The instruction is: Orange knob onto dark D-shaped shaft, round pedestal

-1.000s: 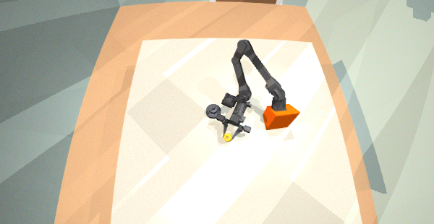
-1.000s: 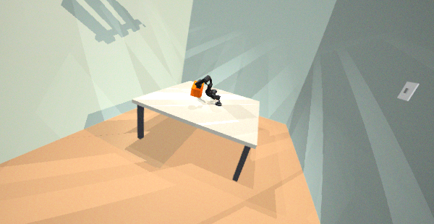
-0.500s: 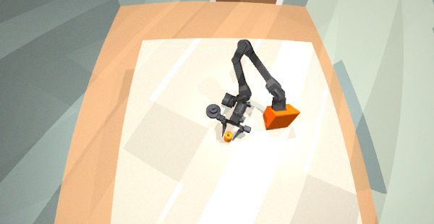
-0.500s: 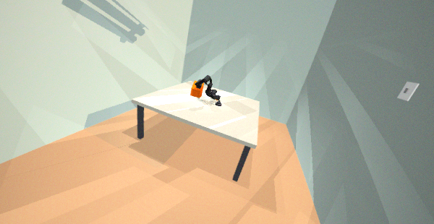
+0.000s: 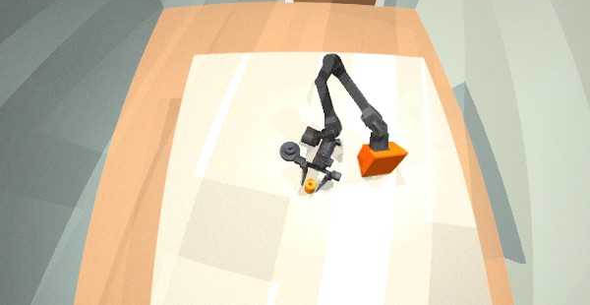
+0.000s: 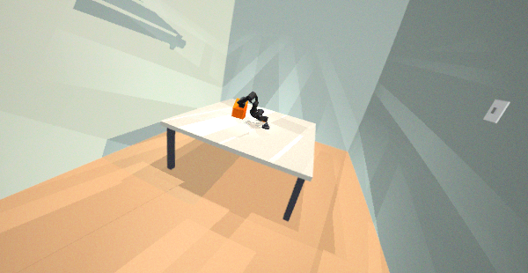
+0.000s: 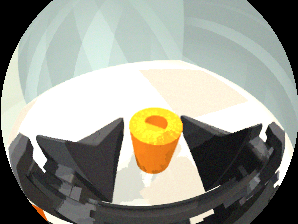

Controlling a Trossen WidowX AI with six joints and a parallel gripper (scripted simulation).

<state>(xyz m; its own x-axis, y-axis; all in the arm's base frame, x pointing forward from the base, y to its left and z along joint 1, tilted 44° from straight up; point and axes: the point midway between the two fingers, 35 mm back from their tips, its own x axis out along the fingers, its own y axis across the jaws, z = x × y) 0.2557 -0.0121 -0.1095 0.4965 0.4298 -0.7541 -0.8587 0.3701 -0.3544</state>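
My gripper tip is now 10 mm past the orange knob, 20 mm to the left of it and 20 mm above it. Round my gripper tip: dark pedestal (50 mm ahead, 180 mm to the right, 20 mm below).
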